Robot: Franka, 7 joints.
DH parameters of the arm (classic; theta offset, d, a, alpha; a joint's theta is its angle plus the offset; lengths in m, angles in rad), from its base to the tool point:
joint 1: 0 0.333 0 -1.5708
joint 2: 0 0 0 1.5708
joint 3: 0 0.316 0.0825 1.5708
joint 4: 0 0 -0.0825 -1.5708
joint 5: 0 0.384 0 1.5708
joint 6: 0 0 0.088 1.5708
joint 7: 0 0.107 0 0
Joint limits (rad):
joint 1: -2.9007..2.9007
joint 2: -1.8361..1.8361
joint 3: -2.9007..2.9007
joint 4: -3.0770..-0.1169
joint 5: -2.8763..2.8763
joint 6: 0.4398..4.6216
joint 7: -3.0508..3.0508
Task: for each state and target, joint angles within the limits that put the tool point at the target. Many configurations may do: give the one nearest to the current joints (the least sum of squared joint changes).
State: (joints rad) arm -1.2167 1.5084 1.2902 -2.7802 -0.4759 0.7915 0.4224
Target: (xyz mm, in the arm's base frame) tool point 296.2 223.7 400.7
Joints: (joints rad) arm -0.9057 1.4417 1.8750 -2.2679 -0.3640 1.1187 0.4224
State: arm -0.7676 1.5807 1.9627 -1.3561 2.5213 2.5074 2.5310
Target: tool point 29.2 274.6 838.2
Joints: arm -0.4433 1.1778 2.6820 -2.1015 2.5597 2.5981 2.5310
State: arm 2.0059 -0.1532 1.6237 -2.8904 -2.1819 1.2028 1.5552
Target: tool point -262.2 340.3 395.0
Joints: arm 1.4354 -0.1501 1.0425 -2.6480 -2.1432 1.1718 1.5552
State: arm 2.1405 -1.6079 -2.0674 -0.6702 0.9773 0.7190 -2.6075
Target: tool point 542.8 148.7 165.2
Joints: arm 2.6017 -1.7206 -2.0561 -1.2646 0.7992 0.5630 -2.6075
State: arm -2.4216 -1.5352 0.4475 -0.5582 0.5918 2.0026 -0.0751
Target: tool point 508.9 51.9 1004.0
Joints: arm -2.7120 -0.9858 0.4667 -0.6180 0.6075 2.2526 -0.0751
